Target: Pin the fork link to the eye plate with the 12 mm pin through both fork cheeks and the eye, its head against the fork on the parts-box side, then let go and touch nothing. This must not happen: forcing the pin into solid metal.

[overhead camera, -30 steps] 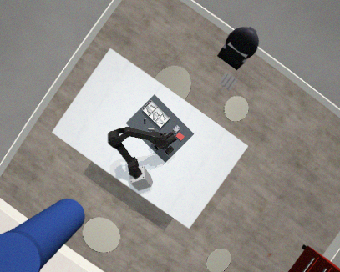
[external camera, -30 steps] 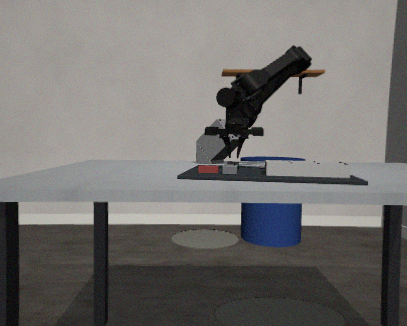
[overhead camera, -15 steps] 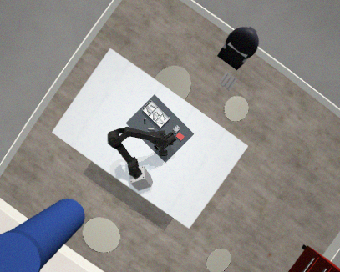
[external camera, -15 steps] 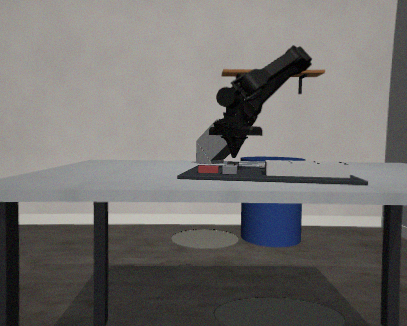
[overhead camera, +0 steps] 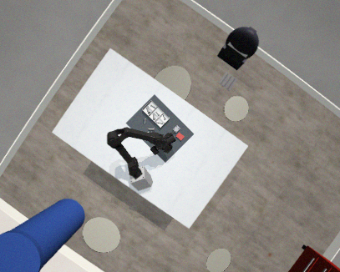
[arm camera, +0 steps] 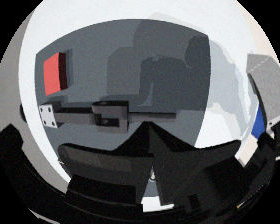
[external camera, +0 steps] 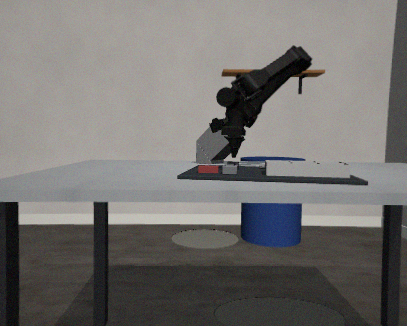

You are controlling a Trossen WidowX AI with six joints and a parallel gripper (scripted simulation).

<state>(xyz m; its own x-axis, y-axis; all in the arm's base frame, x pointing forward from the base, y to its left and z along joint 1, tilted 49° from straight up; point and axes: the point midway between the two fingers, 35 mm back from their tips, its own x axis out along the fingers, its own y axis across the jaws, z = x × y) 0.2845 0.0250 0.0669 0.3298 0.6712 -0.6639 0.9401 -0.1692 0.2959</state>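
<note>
The grey pin is 11 cm to the left of my hand, 6 cm below it and 2 cm behind it. Also, from my hand: dark mat (11 cm to the left, 7 cm below, 6 cm ahead); then fork link (6 cm below, 3 cm ahead); then eye plate (8 cm ahead, 6 cm below, 1 cm to the left).
</note>
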